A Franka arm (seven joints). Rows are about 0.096 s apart.
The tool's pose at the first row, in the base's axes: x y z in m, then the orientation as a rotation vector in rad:
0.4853, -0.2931, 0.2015, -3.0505, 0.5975, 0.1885
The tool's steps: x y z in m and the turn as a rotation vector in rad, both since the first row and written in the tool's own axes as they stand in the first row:
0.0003, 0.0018, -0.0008, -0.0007, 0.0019, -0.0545
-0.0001, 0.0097, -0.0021, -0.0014, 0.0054, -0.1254
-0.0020, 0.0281, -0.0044, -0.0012, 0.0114, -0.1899
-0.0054, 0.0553, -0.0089, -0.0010, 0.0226, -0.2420
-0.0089, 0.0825, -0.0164, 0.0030, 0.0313, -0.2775
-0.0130, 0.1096, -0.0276, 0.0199, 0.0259, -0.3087
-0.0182, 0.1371, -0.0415, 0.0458, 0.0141, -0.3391
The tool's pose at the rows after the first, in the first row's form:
0.4850, -0.2949, 0.2023, -3.0637, 0.5138, 0.1844
0.4818, -0.3022, 0.2036, -3.0775, 0.4045, 0.1774
0.4734, -0.3186, 0.2060, -3.0867, 0.3050, 0.1662
0.4605, -0.3427, 0.2108, -3.0934, 0.2246, 0.1474
0.4478, -0.3670, 0.2186, -3.0933, 0.1700, 0.1317
0.4351, -0.3911, 0.2301, -3.0761, 0.1225, 0.1330
0.4215, -0.4153, 0.2444, -3.0479, 0.0772, 0.1408

